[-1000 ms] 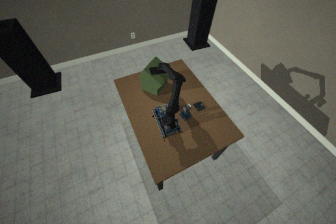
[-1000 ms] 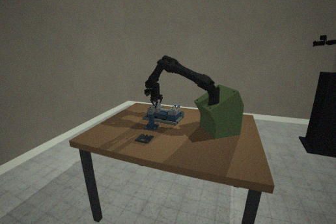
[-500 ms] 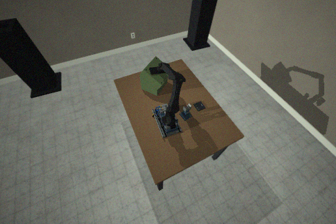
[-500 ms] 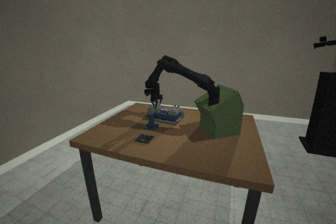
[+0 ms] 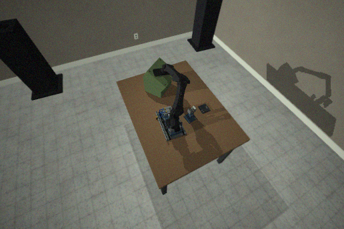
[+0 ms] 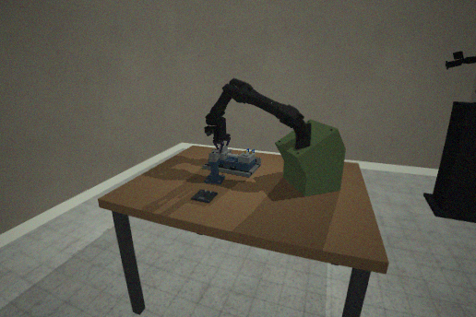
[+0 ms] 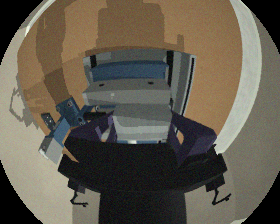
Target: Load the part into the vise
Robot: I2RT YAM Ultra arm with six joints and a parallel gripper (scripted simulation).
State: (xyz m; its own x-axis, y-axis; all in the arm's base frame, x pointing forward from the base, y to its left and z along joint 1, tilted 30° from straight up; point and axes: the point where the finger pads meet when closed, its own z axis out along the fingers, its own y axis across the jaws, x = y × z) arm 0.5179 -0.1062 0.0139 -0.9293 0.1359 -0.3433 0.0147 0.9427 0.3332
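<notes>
Now: hand right at the part. Round my hand: vise 7 cm behind, 2 cm to the left, 5 cm below; then infeed plate 11 cm behind, 39 cm to the left, 9 cm below.
</notes>
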